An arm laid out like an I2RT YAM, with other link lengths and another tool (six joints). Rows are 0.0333 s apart.
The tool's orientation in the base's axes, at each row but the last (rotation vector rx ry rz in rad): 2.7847 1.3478 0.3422; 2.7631 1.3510 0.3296; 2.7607 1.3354 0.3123; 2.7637 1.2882 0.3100; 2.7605 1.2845 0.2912; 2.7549 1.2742 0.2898
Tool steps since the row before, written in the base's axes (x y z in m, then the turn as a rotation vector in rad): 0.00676 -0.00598 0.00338 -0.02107 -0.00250 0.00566; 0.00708 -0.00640 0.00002 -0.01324 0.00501 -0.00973; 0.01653 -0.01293 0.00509 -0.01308 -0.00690 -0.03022; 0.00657 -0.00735 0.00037 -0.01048 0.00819 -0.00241; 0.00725 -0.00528 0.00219 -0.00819 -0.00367 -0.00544; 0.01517 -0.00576 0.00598 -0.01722 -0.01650 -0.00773
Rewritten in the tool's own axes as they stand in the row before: 0.00003 0.00936 -0.00230 -0.01356 -0.01401 -0.01010; -0.00080 0.00944 0.00116 -0.00560 -0.01467 0.00695; 0.00068 0.02149 -0.00201 -0.01800 -0.01001 0.02660; -0.00145 0.00971 0.00093 -0.00067 -0.01350 0.00024; 0.00083 0.00917 -0.00067 -0.00871 -0.00461 0.00361; 0.00601 0.01600 -0.00264 -0.02451 -0.00340 0.00401
